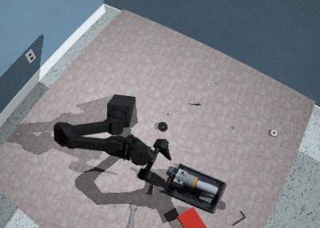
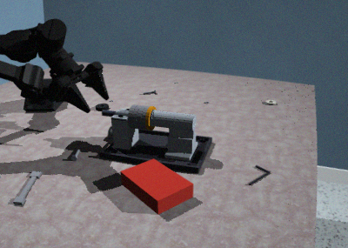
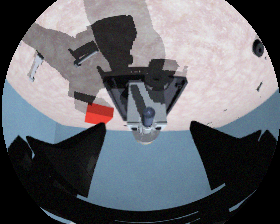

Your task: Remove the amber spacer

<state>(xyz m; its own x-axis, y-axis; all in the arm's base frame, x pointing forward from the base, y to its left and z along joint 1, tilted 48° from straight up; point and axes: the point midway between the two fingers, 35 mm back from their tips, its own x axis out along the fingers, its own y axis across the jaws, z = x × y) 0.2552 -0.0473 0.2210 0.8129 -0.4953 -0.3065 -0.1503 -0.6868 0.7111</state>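
Now: hand 13 cm short of the dark shaft, 2 cm to the left of it and 4 cm above it. From my hand the other things lie so: black disc 6 cm behind, 22 cm to the left, 12 cm below; grey spacer 14 cm ahead, 2 cm to the right, 4 cm below; amber spacer 16 cm ahead, 2 cm to the right, 4 cm below.
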